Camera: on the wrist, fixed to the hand. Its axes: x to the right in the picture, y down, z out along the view.
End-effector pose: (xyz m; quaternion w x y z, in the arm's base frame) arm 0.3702 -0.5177 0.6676 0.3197 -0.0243 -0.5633 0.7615
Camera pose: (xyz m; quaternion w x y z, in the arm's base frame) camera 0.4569 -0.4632 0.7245 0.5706 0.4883 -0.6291 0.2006
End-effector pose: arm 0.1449 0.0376 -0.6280 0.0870 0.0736 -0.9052 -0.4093
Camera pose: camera 0.1859 -0.0655 -0.6656 0.4291 -0.5260 0.5069 0.5313
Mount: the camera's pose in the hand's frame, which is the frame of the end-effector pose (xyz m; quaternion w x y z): -0.0225 -0.0983 -0.0596 0.6777 -0.1961 -0.2564 -0.6607
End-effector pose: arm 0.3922 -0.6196 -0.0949 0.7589 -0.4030 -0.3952 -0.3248
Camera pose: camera 0.3219 -0.7131 -0.1010 0.1194 -0.2441 -0.6650 -0.6957
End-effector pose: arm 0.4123 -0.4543 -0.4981 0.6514 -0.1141 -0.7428 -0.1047
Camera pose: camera 0.4413 -0.5668 -0.5134 0.1594 0.2589 -0.7252 -0.6177
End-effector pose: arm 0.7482 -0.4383 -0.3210 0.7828 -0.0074 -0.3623 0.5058
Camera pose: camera 0.8547 -0.4831 -0.3404 0.7704 0.2105 -0.5503 -0.2436
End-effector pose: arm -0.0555 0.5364 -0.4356 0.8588 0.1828 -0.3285 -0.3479
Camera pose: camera -0.0734 0.4897 -0.5415 0.3038 0.0833 -0.2538 -0.9145
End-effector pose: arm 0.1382 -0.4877 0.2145 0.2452 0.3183 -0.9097 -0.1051
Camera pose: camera 0.2359 -0.5518 0.2229 0.0741 -0.7417 0.4485 0.4932
